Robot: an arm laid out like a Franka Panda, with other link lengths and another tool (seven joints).
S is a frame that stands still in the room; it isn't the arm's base.
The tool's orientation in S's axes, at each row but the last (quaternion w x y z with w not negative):
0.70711 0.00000 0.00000 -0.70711
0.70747 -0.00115 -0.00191 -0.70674
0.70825 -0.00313 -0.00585 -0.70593
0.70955 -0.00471 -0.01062 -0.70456
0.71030 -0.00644 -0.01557 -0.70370
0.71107 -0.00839 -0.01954 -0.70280
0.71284 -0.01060 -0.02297 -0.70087
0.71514 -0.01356 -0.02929 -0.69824
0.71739 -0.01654 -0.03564 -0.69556
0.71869 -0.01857 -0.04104 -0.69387
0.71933 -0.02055 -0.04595 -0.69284
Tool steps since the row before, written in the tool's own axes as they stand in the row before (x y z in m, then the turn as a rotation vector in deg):
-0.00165 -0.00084 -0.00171 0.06 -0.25 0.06
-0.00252 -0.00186 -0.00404 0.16 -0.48 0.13
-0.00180 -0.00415 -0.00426 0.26 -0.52 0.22
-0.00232 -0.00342 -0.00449 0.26 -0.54 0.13
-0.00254 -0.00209 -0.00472 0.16 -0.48 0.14
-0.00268 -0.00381 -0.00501 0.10 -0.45 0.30
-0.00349 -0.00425 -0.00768 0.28 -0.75 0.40
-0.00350 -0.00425 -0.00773 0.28 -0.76 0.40
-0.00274 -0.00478 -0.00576 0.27 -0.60 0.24
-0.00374 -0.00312 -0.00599 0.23 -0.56 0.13
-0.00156 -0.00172 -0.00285 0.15 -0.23 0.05
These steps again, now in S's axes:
-0.00084 0.00165 -0.00171 -0.25 -0.06 0.06
-0.00186 0.00250 -0.00405 -0.48 -0.16 0.13
-0.00414 0.00173 -0.00430 -0.52 -0.26 0.22
-0.00340 0.00220 -0.00457 -0.54 -0.26 0.13
-0.00205 0.00237 -0.00482 -0.48 -0.16 0.14
-0.00376 0.00243 -0.00517 -0.45 -0.09 0.30
-0.00417 0.00305 -0.00791 -0.75 -0.27 0.40
-0.00415 0.00292 -0.00802 -0.76 -0.27 0.40
-0.00470 0.00216 -0.00607 -0.60 -0.27 0.24
-0.00304 0.00311 -0.00638 -0.56 -0.24 0.13
-0.00167 0.00122 -0.00304 -0.23 -0.15 0.06

